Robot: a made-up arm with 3 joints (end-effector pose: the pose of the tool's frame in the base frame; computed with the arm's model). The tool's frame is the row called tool. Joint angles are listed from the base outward.
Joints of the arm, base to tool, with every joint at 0 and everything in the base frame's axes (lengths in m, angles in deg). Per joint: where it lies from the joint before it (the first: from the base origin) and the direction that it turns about. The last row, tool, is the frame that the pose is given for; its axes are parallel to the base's.
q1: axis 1 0 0 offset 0.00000 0.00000 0.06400
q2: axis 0 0 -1 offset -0.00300 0.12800 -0.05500
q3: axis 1 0 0 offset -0.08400 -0.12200 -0.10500
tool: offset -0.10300 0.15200 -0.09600
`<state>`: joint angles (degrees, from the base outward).
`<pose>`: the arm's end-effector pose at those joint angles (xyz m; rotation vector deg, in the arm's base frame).
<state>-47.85 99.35 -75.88</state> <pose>-0.1483 -0.0161 -0.4111 -86.57 28.01 -112.21</pose>
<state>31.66 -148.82 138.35</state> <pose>0.2459 0.1449 0.1684 47.49 137.06 101.99</pose>
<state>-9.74 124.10 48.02</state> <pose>0.1441 0.2318 -0.0886 21.84 -60.64 -109.94</pose>
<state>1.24 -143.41 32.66</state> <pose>0.1127 -0.0264 -0.0954 13.92 39.09 138.99</pose>
